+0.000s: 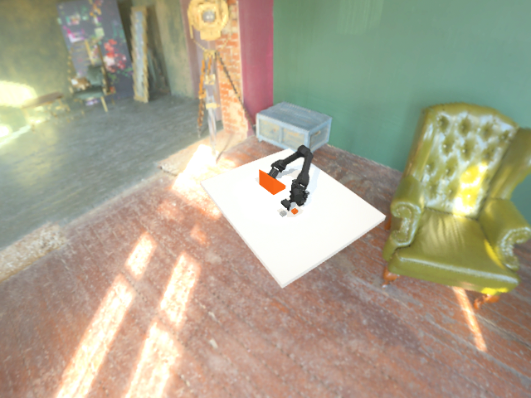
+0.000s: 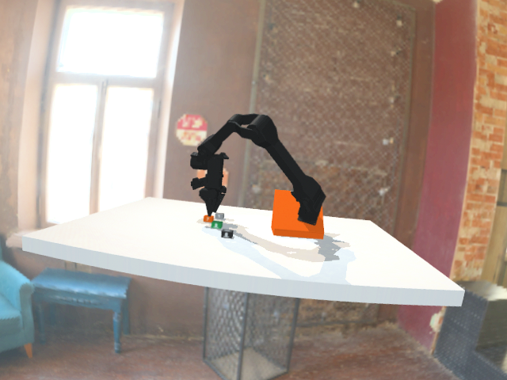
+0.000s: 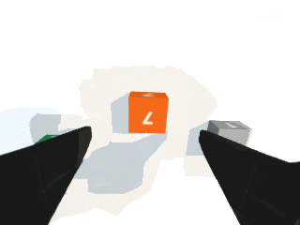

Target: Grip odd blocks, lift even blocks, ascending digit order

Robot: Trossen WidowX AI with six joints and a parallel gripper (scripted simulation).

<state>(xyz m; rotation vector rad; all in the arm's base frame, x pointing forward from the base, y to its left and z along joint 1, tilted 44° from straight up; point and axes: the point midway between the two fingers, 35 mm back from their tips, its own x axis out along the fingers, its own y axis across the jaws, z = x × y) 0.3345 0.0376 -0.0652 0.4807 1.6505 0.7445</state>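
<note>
My gripper tip is now 1 cm short of the orange block and 2 cm above it. From my gripper tip the other things lie so: grey block 1 cm behind, 8 cm to the right, 2 cm below; then black block 11 cm behind, 18 cm to the left, 2 cm below; then green block 4 cm behind, 8 cm to the left, 2 cm below.
</note>
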